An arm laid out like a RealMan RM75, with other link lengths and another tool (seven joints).
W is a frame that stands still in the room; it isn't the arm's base.
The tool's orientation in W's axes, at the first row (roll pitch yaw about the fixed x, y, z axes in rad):
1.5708 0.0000 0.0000
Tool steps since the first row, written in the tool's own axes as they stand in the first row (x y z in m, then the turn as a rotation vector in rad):
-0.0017 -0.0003 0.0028 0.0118 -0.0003 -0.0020
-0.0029 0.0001 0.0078 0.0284 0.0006 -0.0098
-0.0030 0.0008 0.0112 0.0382 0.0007 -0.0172
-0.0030 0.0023 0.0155 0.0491 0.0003 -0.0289
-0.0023 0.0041 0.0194 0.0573 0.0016 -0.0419
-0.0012 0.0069 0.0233 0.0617 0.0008 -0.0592
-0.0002 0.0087 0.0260 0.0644 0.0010 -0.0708
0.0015 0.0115 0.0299 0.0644 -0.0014 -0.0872
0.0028 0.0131 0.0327 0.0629 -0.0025 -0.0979
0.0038 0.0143 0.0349 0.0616 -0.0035 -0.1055
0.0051 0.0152 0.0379 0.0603 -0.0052 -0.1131
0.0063 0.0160 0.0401 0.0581 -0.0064 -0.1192
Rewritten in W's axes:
-0.0017 -0.0028 -0.0003 0.0118 0.0020 -0.0003
-0.0029 -0.0078 0.0001 0.0284 0.0098 0.0006
-0.0030 -0.0112 0.0008 0.0382 0.0172 0.0007
-0.0030 -0.0155 0.0023 0.0491 0.0289 0.0003
-0.0023 -0.0194 0.0041 0.0573 0.0419 0.0016
-0.0012 -0.0233 0.0069 0.0617 0.0592 0.0008
-0.0002 -0.0260 0.0087 0.0644 0.0708 0.0010
0.0015 -0.0299 0.0115 0.0644 0.0872 -0.0014
0.0028 -0.0327 0.0131 0.0629 0.0979 -0.0025
0.0038 -0.0349 0.0143 0.0616 0.1055 -0.0035
0.0051 -0.0379 0.0152 0.0603 0.1131 -0.0052
0.0063 -0.0401 0.0160 0.0581 0.1192 -0.0064

